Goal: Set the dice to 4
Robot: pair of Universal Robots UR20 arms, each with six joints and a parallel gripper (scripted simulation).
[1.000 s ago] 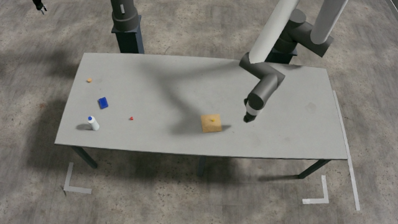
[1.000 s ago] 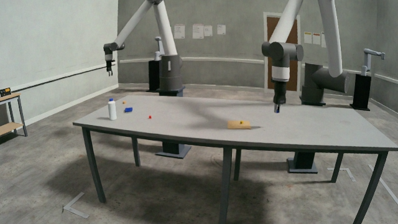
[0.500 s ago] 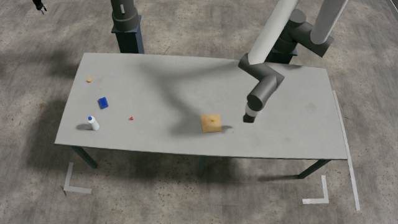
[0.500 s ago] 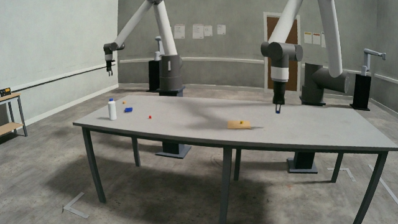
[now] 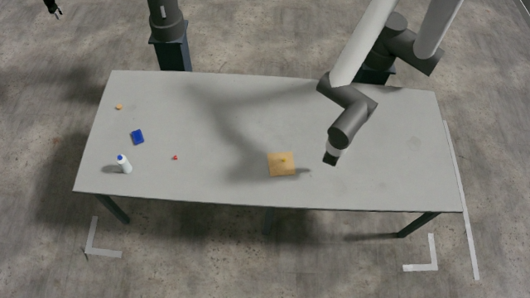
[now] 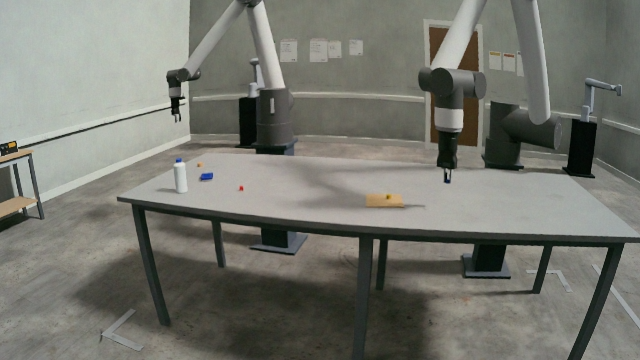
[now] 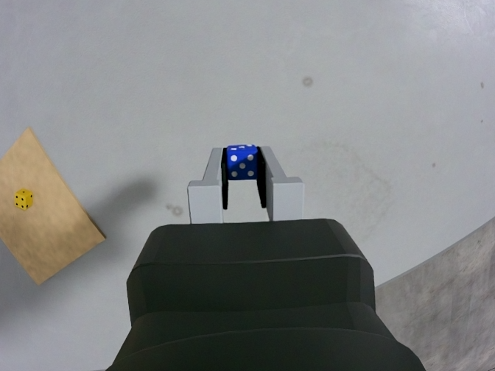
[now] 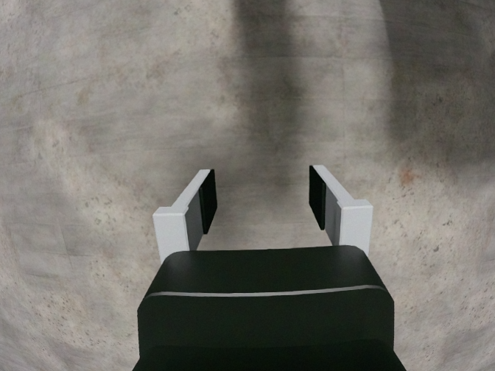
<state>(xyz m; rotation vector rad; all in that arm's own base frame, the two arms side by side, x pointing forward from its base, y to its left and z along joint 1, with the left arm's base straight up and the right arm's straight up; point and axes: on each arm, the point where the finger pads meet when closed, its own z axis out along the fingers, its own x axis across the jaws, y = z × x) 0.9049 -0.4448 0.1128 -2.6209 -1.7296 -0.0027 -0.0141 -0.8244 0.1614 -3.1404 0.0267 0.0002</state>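
Note:
Now: left hand 1 cm above the blue die. The rest, counted from my left hand: red die 6 cm ahead, 83 cm to the right, 10 cm below; yellow die 2 cm behind, 23 cm to the right, 10 cm below; tan mat 24 cm to the right, 11 cm below.

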